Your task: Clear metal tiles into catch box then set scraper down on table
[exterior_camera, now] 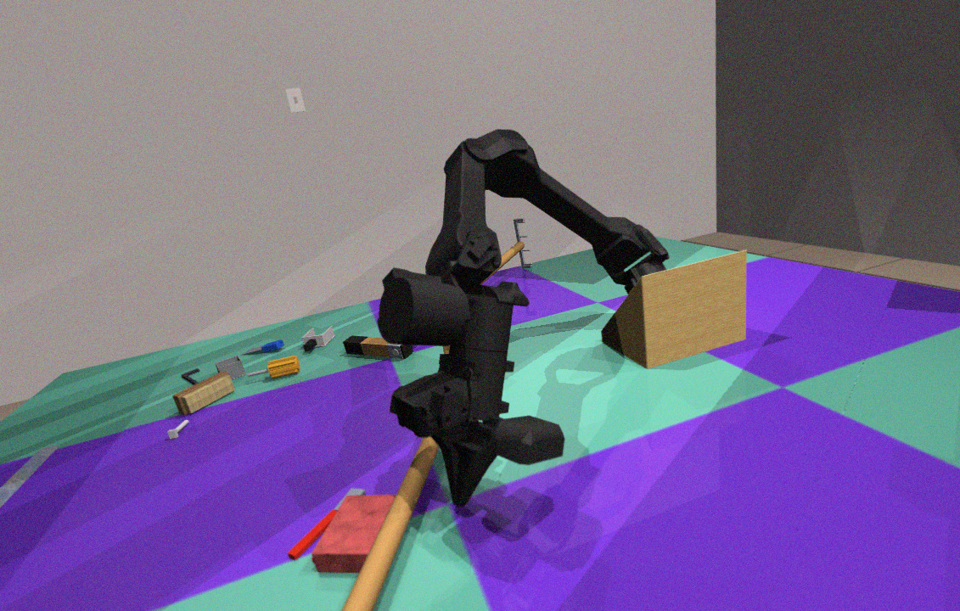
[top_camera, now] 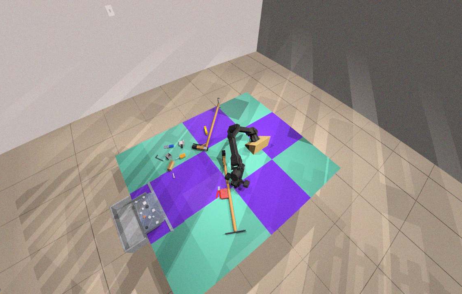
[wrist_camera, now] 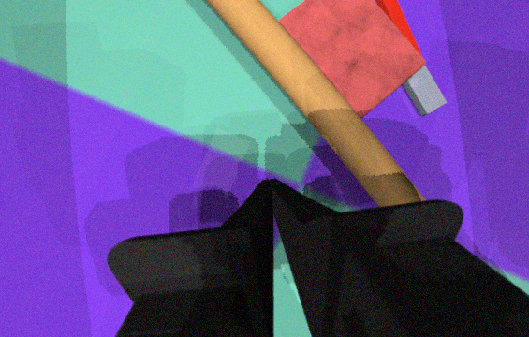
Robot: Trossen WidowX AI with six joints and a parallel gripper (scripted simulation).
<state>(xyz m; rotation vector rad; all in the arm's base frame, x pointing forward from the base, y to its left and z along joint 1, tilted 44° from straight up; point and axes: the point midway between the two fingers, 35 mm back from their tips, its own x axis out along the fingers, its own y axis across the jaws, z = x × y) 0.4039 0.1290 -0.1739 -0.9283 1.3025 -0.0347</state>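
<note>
Right now my gripper tip is 6 cm short of the long scraper, 1 cm to the left of it and 5 cm below it. Also, from my gripper tip: red block: 10 cm ahead, 2 cm to the right; wooden block: 30 cm ahead, 48 cm to the right, 1 cm above; orange screwdriver: 19 cm ahead, 51 cm to the right, 1 cm above.
</note>
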